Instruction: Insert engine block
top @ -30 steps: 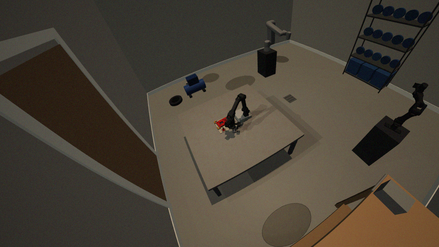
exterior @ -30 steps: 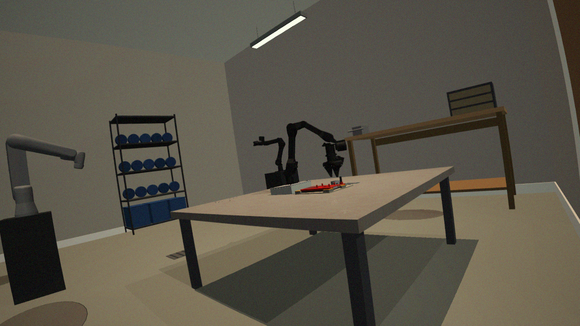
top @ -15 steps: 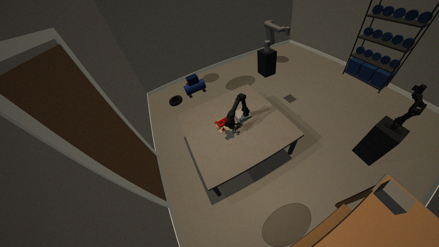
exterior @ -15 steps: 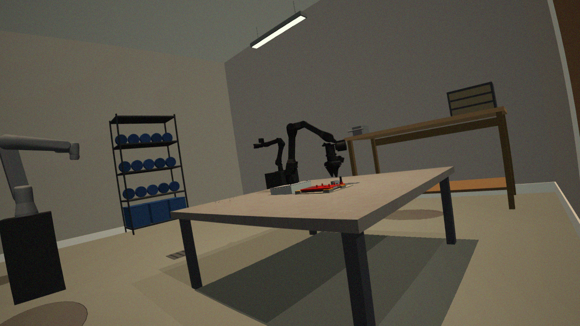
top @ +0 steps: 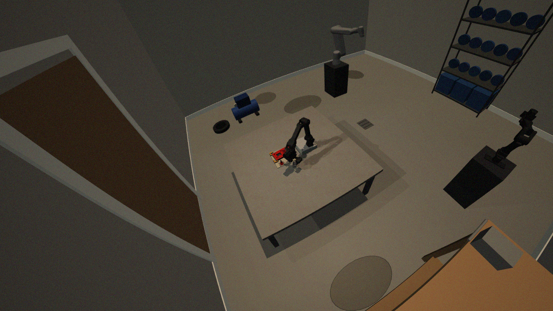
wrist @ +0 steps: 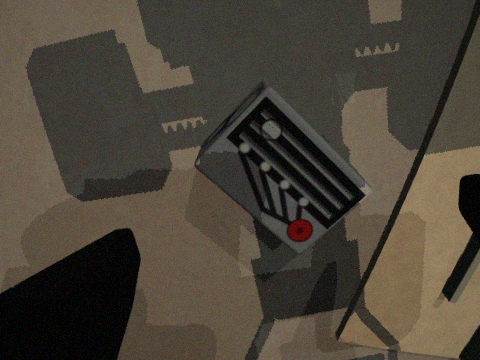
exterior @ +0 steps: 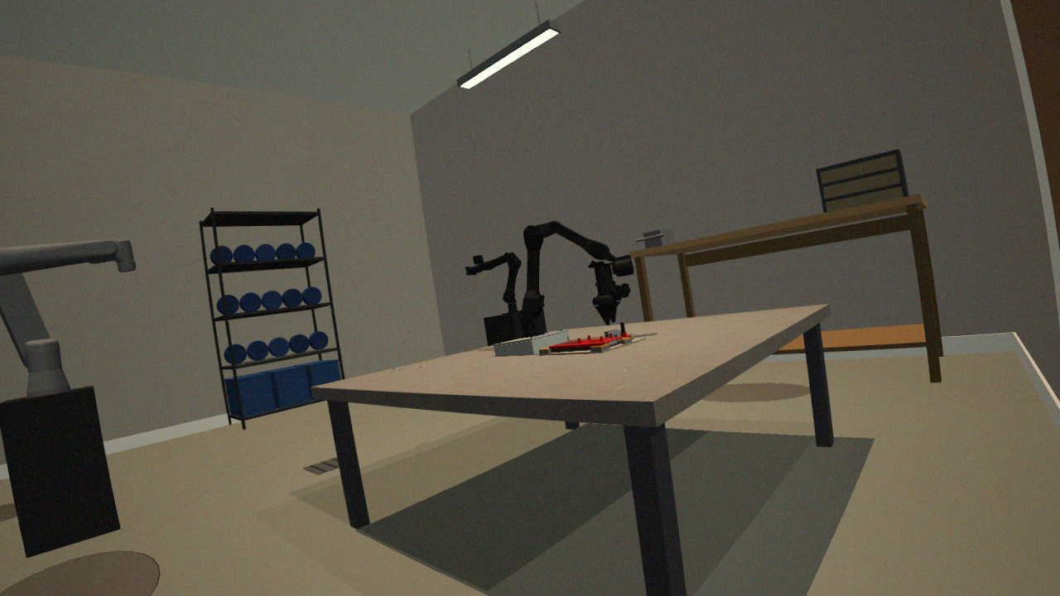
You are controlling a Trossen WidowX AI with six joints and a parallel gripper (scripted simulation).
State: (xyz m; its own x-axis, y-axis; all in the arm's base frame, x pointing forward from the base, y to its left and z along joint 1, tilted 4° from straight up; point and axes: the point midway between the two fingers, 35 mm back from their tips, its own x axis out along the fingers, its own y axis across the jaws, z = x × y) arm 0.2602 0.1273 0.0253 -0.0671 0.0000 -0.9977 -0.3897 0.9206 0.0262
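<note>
Right now the grey engine block is 4 cm below my gripper tip and 1 cm ahead of it.
</note>
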